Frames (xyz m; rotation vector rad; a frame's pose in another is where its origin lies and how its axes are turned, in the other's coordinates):
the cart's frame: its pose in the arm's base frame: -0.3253 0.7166 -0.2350 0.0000 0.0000 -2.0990
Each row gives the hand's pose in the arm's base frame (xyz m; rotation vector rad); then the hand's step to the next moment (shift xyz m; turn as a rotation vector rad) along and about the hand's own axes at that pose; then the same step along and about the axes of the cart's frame.
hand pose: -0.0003 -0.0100 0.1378 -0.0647 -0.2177 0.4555
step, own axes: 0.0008 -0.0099 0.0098 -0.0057 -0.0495 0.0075
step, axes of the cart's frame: 0.0059 0.0066 0.0108 0.0331 0.0362 0.0117
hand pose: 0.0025 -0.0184 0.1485 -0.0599 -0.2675 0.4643
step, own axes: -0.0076 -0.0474 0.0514 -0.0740 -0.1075 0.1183
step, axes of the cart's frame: 0.0395 0.0234 0.0533 0.1366 0.0233 0.1088
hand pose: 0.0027 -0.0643 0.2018 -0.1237 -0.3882 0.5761
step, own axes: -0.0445 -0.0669 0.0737 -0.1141 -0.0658 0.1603
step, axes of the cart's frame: 0.0837 0.0151 0.0683 0.1599 -0.0422 0.1253
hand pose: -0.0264 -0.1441 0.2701 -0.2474 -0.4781 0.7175
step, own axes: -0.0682 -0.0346 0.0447 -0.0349 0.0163 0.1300
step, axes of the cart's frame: 0.0835 -0.0058 0.0289 0.0529 -0.0814 0.0946
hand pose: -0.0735 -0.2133 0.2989 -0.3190 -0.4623 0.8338
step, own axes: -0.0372 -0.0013 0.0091 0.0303 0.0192 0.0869
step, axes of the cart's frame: 0.0375 -0.0076 -0.0015 -0.0179 -0.0554 0.0738
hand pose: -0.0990 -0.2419 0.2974 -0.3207 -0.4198 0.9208
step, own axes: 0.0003 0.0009 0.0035 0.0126 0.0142 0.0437
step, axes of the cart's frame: 0.0002 -0.0024 0.0027 -0.0070 -0.0320 0.0346
